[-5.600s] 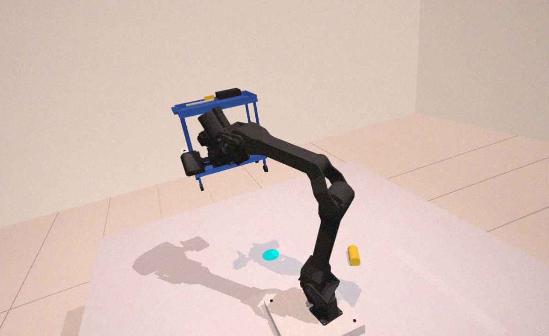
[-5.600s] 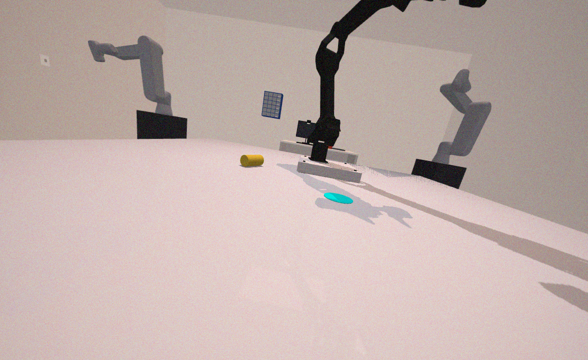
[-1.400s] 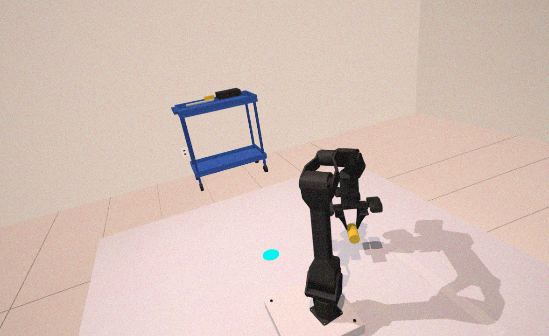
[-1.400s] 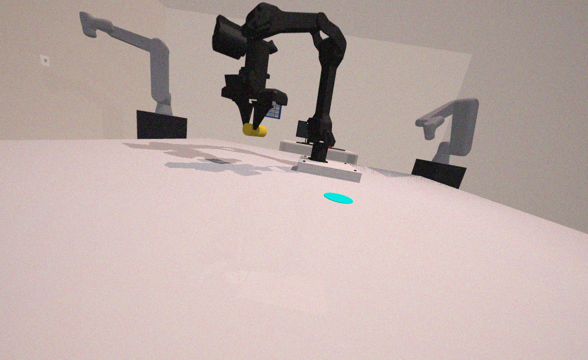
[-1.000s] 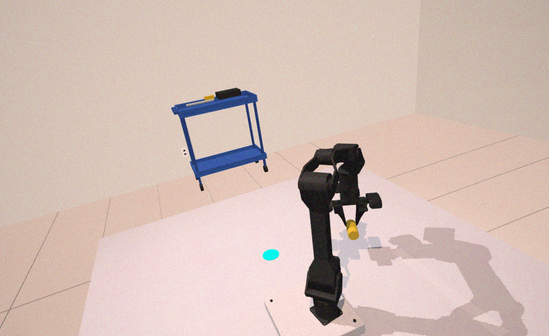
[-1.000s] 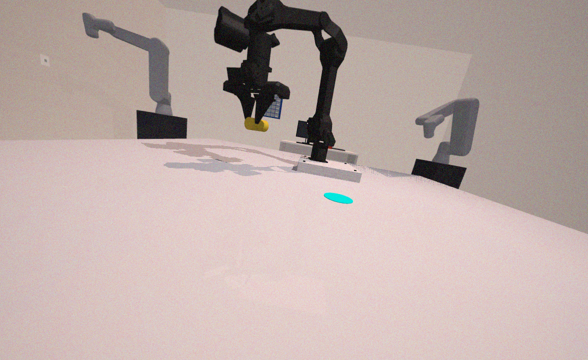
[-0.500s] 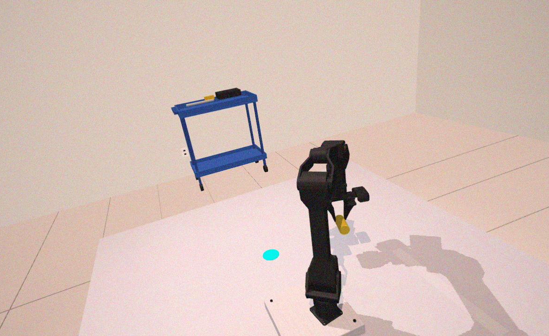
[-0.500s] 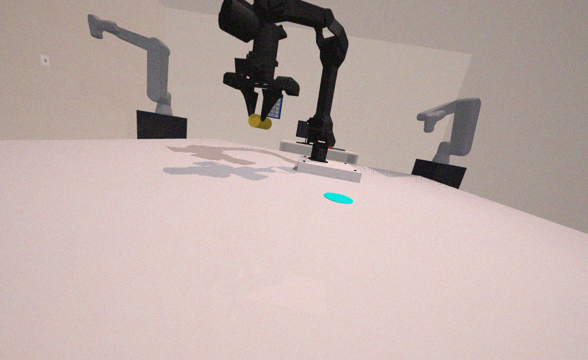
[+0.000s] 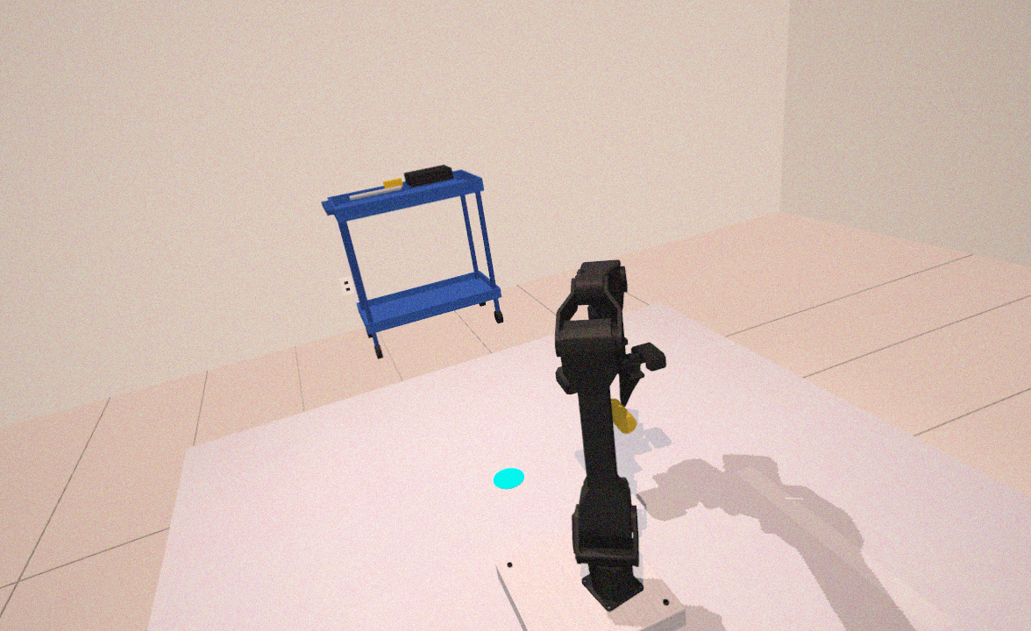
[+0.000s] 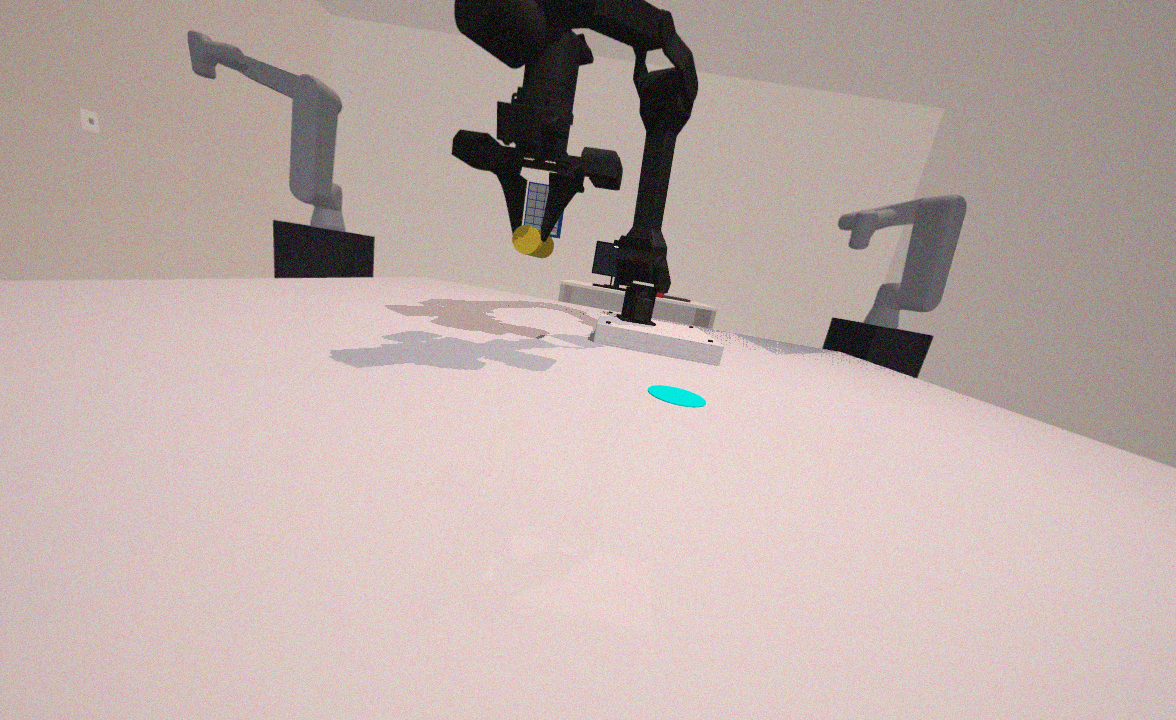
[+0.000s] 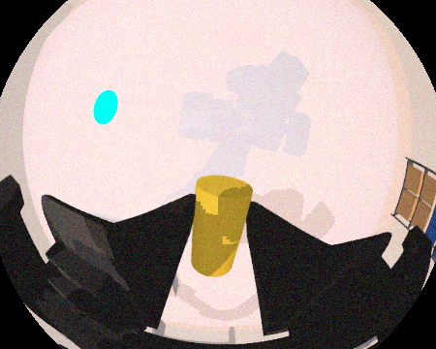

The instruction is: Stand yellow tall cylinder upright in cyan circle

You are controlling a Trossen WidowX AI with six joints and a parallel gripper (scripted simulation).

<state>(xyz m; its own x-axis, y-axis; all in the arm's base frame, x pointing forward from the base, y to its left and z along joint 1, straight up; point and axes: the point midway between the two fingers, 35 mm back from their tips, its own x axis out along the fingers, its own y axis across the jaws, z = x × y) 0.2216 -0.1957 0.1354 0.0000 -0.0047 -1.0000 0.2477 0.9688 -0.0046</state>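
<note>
Now: gripper tip 110 mm short of the cyan circle, 180 mm to the right of it and 130 mm above it. The rest, counted from my gripper tip: yellow tall cylinder: 20 mm behind, 10 mm to the left.
</note>
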